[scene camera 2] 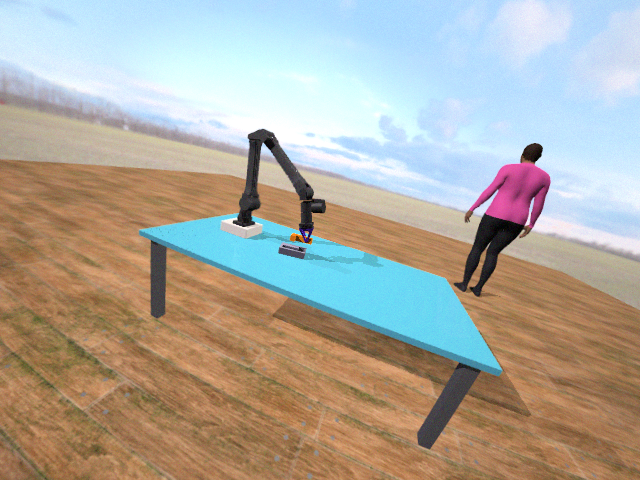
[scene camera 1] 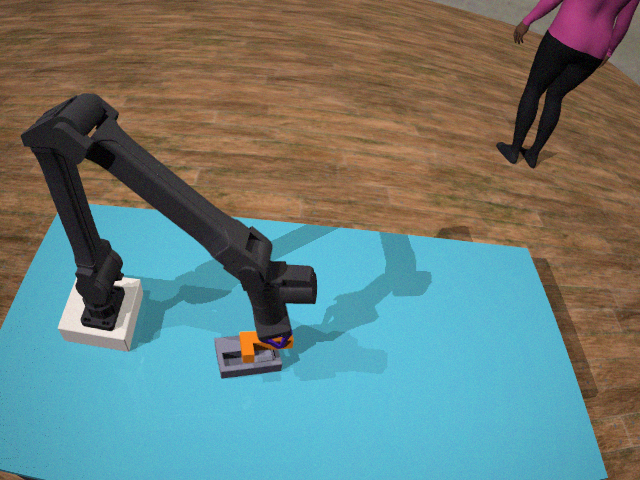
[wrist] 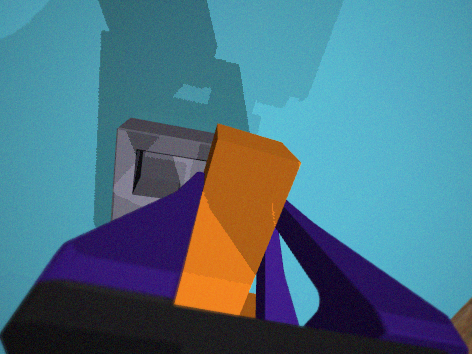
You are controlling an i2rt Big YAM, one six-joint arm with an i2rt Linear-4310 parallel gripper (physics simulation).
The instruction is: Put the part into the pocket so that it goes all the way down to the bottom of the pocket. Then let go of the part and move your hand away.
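Frame: origin at the arm's base, x ahead, y left, z up, level; metres.
Seen in the pictures: gripper, between the fingertips: (scene camera 2: 306, 241) (scene camera 1: 279, 341) (wrist: 233, 192); arm's base, origin of its link: (scene camera 2: 243, 223) (scene camera 1: 103, 308).
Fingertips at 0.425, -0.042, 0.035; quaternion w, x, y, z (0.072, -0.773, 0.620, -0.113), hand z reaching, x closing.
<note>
Offsets run from my fingertips to a thing's top centre, as dx, dy, dz. "*": to the spot under its first point. Level surfaces: height alone.
The orange L-shaped part {-0.025, -0.020, +0.027} (scene camera 1: 248, 352) (scene camera 2: 295, 237) (wrist: 235, 215) is held above the grey block {-0.067, +0.000, -0.056} (scene camera 1: 225, 343) (scene camera 2: 292, 252) (wrist: 125, 165). A gap shows between them in the second scene view. In the wrist view its long arm points away from the palm and covers the right side of the block. The pocket {* -0.100, -0.007, -0.078} (scene camera 1: 232, 356) (wrist: 157, 175) in the block is partly visible, and the rest is hidden by the part and a finger. My gripper (scene camera 1: 279, 341) (scene camera 2: 306, 239) (wrist: 233, 192) is shut on the part's long arm, with a purple finger on each side.
The block lies on the blue table {dz -0.092} (scene camera 1: 439, 387) (scene camera 2: 361, 294). The arm's white base (scene camera 1: 93, 338) (scene camera 2: 241, 228) stands to the left of the block. A person in a pink top (scene camera 1: 589, 31) (scene camera 2: 519, 191) stands on the floor beyond the table.
</note>
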